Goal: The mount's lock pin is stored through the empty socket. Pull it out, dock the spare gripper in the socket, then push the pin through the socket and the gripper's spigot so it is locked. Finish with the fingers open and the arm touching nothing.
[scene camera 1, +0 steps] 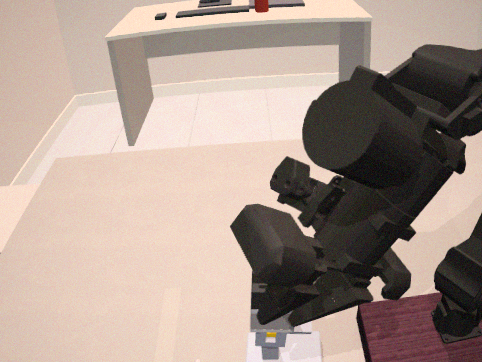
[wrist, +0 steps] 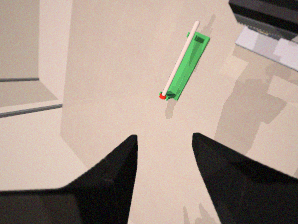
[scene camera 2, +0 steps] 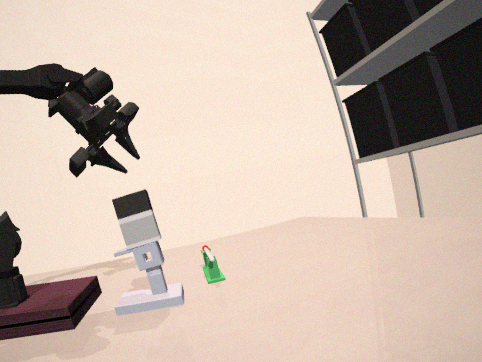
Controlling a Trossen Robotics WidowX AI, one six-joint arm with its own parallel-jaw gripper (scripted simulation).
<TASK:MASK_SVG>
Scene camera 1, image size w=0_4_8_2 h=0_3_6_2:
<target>my gripper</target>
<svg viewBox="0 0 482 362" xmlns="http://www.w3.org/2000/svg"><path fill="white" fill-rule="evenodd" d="M230 225L255 276L267 284L256 314L257 320L261 325L277 320L292 311L288 320L291 326L296 327L333 313L365 304L366 302L370 303L374 297L367 287L372 284L369 281L372 277L380 277L385 284L381 292L381 296L385 300L391 299L396 301L411 287L411 272L408 271L391 247L398 238L409 242L417 233L410 226L416 217L411 217L400 210L400 208L395 207L376 189L346 177L335 175L328 184L311 178L310 166L289 156L286 156L275 169L270 180L270 188L279 193L277 202L287 204L301 212L297 219L303 227L309 228L312 226L316 231L314 238L304 235L290 213L261 204L246 205Z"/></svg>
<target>spare gripper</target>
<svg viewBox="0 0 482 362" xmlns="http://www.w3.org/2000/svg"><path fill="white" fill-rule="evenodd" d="M252 270L251 332L294 332L294 327L289 324L288 320L292 311L265 325L261 325L258 322L256 314L267 284L259 280Z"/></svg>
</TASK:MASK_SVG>
